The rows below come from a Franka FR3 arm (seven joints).
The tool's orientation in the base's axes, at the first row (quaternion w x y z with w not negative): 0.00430 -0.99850 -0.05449 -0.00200
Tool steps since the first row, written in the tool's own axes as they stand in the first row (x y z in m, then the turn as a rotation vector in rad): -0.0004 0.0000 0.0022 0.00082 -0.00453 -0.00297; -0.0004 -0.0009 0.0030 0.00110 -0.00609 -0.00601; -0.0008 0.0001 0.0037 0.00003 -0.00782 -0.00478; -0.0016 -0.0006 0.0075 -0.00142 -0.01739 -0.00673; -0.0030 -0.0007 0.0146 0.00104 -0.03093 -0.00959; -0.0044 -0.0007 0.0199 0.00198 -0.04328 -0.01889; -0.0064 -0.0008 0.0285 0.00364 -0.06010 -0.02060; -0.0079 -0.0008 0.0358 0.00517 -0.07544 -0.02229; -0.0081 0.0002 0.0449 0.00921 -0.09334 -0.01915; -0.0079 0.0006 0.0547 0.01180 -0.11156 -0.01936; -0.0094 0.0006 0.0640 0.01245 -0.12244 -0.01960; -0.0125 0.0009 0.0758 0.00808 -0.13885 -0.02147
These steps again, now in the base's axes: -0.0004 0.0000 -0.0022 0.00031 0.00457 0.00301; -0.0005 0.0009 -0.0030 0.00041 0.00612 0.00607; -0.0008 -0.0002 -0.0037 -0.00084 0.00773 0.00485; -0.0016 0.0005 -0.0075 -0.00333 0.01707 0.00687; -0.0030 0.0005 -0.0146 -0.00237 0.03077 0.00985; -0.0044 0.0004 -0.0199 -0.00281 0.04307 0.01926; -0.0063 0.0003 -0.0285 -0.00300 0.05996 0.02112; -0.0078 0.0003 -0.0358 -0.00315 0.07536 0.02294; -0.0079 -0.0007 -0.0449 -0.00107 0.09362 0.01997; -0.0076 -0.0010 -0.0547 -0.00048 0.11201 0.02035; -0.0091 -0.0011 -0.0640 -0.00102 0.12289 0.02068; -0.0121 -0.0016 -0.0759 -0.00716 0.13871 0.02267
